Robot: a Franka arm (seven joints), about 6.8 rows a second.
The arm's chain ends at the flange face. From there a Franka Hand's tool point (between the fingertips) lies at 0.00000 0.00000 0.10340 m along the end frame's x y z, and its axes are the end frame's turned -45 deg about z.
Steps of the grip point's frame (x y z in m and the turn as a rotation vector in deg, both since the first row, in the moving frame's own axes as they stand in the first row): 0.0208, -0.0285, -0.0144, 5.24, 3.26, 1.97; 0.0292, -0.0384, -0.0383, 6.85, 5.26, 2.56; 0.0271, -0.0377, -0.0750, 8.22, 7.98, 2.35; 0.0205, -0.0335, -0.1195, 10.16, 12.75, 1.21; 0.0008, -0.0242, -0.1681, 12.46, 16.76, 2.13
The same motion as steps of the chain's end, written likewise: -0.0031, -0.0240, -0.0138, 6.01, -1.40, 1.97; -0.0048, -0.0324, -0.0371, 8.56, -1.12, 2.56; -0.0076, -0.0253, -0.0729, 11.46, -0.17, 2.35; -0.0128, -0.0094, -0.1153, 16.20, 1.83, 1.21; -0.0226, 0.0187, -0.1613, 20.66, 3.04, 2.13
